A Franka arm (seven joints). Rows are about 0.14 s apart.
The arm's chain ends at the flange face. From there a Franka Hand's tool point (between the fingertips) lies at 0.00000 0.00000 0.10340 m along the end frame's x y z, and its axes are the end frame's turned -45 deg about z.
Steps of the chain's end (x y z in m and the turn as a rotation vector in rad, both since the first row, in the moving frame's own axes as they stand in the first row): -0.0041, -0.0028, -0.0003, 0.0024, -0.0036, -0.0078; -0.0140, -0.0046, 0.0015, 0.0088, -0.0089, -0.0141; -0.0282, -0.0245, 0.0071, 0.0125, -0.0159, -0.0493; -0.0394, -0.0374, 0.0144, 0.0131, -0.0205, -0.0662; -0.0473, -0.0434, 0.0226, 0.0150, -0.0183, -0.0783; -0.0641, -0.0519, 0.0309, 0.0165, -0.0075, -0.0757; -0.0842, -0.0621, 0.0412, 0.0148, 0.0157, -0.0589; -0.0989, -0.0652, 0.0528, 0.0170, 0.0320, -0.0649; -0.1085, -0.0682, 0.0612, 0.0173, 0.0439, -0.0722
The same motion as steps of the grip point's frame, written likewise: -0.0010, -0.0053, -0.0003, 0.0042, -0.0008, -0.0078; -0.0067, -0.0144, 0.0015, 0.0125, -0.0001, -0.0141; -0.0029, -0.0393, 0.0071, 0.0201, -0.0024, -0.0493; -0.0020, -0.0567, 0.0144, 0.0238, -0.0052, -0.0662; -0.0031, -0.0666, 0.0226, 0.0235, -0.0023, -0.0783; -0.0080, -0.0838, 0.0309, 0.0170, 0.0064, -0.0757; -0.0134, -0.1034, 0.0412, -0.0006, 0.0216, -0.0589; -0.0202, -0.1151, 0.0527, -0.0106, 0.0346, -0.0649; -0.0240, -0.1232, 0.0611, -0.0188, 0.0433, -0.0722
